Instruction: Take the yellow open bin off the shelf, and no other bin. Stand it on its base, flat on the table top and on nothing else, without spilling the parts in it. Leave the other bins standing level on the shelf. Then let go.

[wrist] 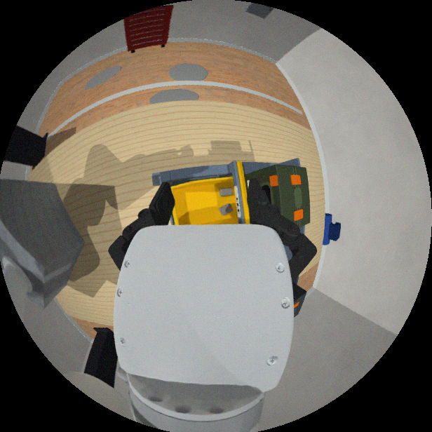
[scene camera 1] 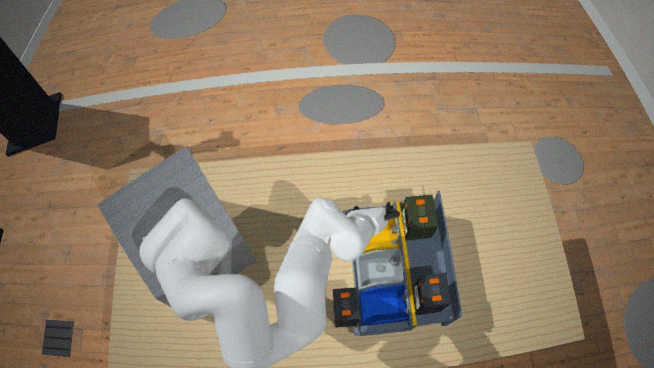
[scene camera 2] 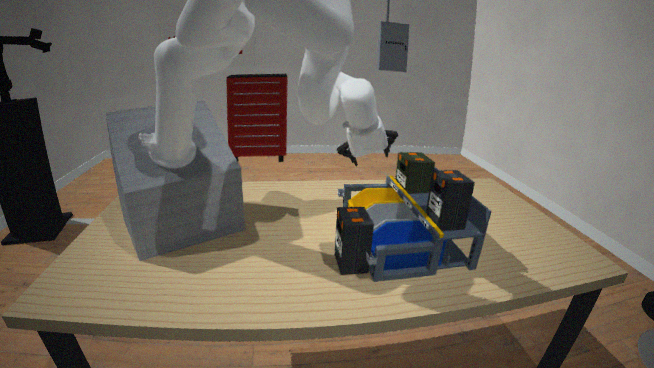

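Pixels of known places: gripper, between the fingertips: (scene camera 1: 373, 209) (scene camera 2: 370, 157); arm's base, origin of its link: (scene camera 2: 172, 150).
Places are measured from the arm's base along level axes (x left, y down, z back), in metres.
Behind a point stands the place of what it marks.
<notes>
The yellow bin (scene camera 1: 385, 240) @(x -0.084, y 0.226, z -0.584 m) (scene camera 2: 372, 196) @(x -0.026, y 0.180, z -0.572 m) (wrist: 200, 202) sits in the end bay of the grey-blue shelf (scene camera 1: 449, 262) @(x -0.246, y 0.093, z -0.709 m) (scene camera 2: 406, 248) @(x -0.363, y 0.152, z -0.481 m) (wrist: 192, 173), with small grey parts in it. The grey bin (scene camera 1: 370, 270) @(x -0.164, y 0.226, z -0.509 m) (scene camera 2: 387, 212) @(x -0.138, y 0.181, z -0.563 m) is beside it, then the blue bin (scene camera 1: 384, 304) @(x -0.279, y 0.226, z -0.516 m) (scene camera 2: 402, 237) @(x -0.249, y 0.199, z -0.548 m). My gripper (scene camera 2: 371, 158) @(x -0.043, y 0.047, z -0.545 m) (wrist: 208, 189) is open and empty, above the yellow bin. In the wrist view its fingers appear on either side of that bin, the right one over the yellow rail and green box. The gripper's body hides the near part of the bin there.
A yellow rail (scene camera 1: 408, 272) @(x -0.228, y 0.123, z -0.594 m) (scene camera 2: 415, 206) @(x -0.229, y 0.125, z -0.588 m) (wrist: 243, 192) runs along the bins. Behind it on the shelf stand a green box (scene camera 1: 420, 216) @(x -0.107, y 0.038, z -0.660 m) (scene camera 2: 415, 170) @(x -0.137, y 0.063, z -0.641 m) (wrist: 287, 195) and a black box (scene camera 1: 434, 295) @(x -0.332, y 0.013, z -0.611 m) (scene camera 2: 452, 200) @(x -0.356, y 0.055, z -0.594 m). Another black box (scene camera 1: 345, 307) @(x -0.275, y 0.103, z -0.394 m) (scene camera 2: 353, 240) @(x -0.307, y 0.143, z -0.379 m) stands on the table beside the blue bin.
</notes>
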